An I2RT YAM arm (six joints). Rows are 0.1 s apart.
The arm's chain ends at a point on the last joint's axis. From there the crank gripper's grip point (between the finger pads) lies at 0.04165 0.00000 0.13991 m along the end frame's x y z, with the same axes.
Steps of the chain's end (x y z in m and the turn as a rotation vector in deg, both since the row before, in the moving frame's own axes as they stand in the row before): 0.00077, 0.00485, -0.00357, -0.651, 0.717, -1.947; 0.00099, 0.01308, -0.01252, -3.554, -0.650, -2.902; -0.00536, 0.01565, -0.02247, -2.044, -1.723, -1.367; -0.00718, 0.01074, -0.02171, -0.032, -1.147, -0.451; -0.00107, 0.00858, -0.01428, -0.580, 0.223, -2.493; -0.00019, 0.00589, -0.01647, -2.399, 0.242, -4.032; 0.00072, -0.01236, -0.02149, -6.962, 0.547, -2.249
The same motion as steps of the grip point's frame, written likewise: 0.00252, 0.00499, -0.00410, -0.651, 0.717, -1.947; -0.00043, 0.01970, -0.01226, -3.554, -0.650, -2.902; -0.00954, 0.01972, -0.02135, -2.044, -1.723, -1.367; -0.00999, 0.01050, -0.02090, -0.032, -1.147, -0.451; -0.00053, 0.00817, -0.01444, -0.580, 0.223, -2.493; 0.00050, 0.00879, -0.01671, -2.399, 0.242, -4.032; 0.00235, 0.00291, -0.02283, -6.962, 0.547, -2.249
